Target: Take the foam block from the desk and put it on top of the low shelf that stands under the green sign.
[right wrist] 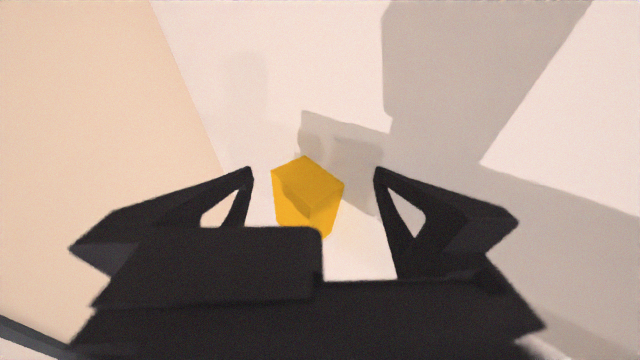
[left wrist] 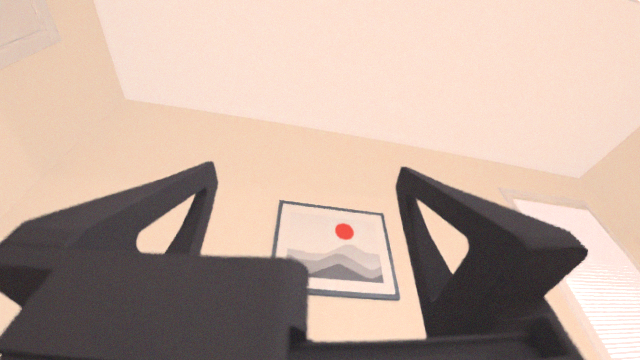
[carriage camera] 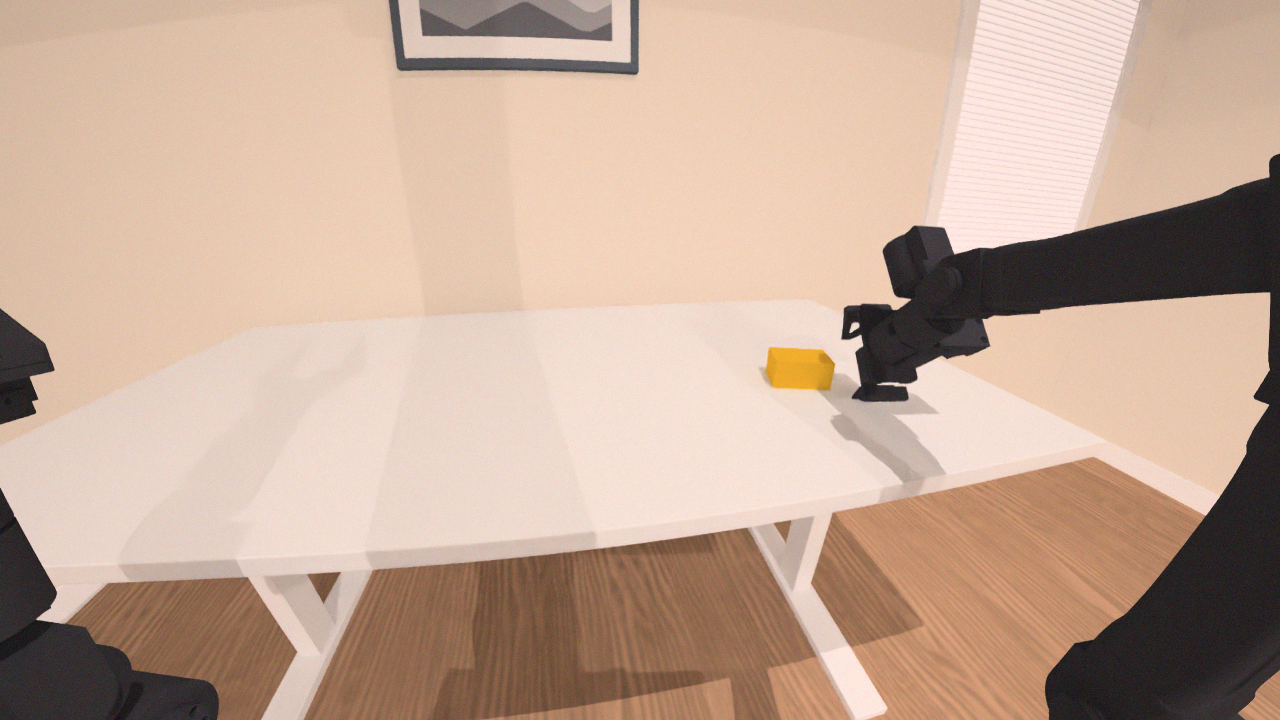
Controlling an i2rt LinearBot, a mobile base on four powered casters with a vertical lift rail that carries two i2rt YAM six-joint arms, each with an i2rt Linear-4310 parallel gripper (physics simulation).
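Places are measured from the left arm's base along level axes (x down, y right, z back), in centimetres.
Pixels of known places: left gripper, between the fingertips: (left wrist: pixel 308 174); right gripper, between the fingertips: (right wrist: pixel 314 173) (carriage camera: pixel 850 367).
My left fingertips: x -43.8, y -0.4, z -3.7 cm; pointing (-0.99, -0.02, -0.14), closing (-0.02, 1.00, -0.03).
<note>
Behind a point stands the place of what it marks.
The yellow foam block (carriage camera: pixel 800 368) {y 59.0, x -17.7, z -46.0 cm} (right wrist: pixel 306 192) {y 64.4, x -17.8, z -46.9 cm} lies on the white desk (carriage camera: pixel 465 429) {y 11.8, x -14.2, z -35.1 cm}, toward its right side in the carriage view. My right gripper (right wrist: pixel 314 173) {y 67.1, x -17.8, z -45.8 cm} is open and empty. In the carriage view its fingers stand just right of the block, low over the desk. In the right wrist view the block shows between and beyond the two fingertips, its lower part hidden by the gripper body. My left gripper (left wrist: pixel 308 174) {y -0.4, x -43.8, z -3.7 cm} is open and empty, pointing up at the wall and ceiling. The low shelf and the green sign do not show in these views.
A framed mountain picture (carriage camera: pixel 517 65) {y 7.3, x -71.4, z -95.6 cm} (left wrist: pixel 295 291) hangs on the wall behind the desk. A window with blinds (carriage camera: pixel 1038 116) {y 171.9, x -74.4, z -127.6 cm} (left wrist: pixel 605 295) {y 161.5, x -76.7, z -125.7 cm} is at the right. White desk legs (carriage camera: pixel 805 555) {y 76.9, x 40.8, z -60.2 cm} (carriage camera: pixel 290 608) {y -41.8, x 37.7, z -42.2 cm} stand on the wooden floor (carriage camera: pixel 1002 555) {y 150.2, x 57.8, z -67.9 cm}.
</note>
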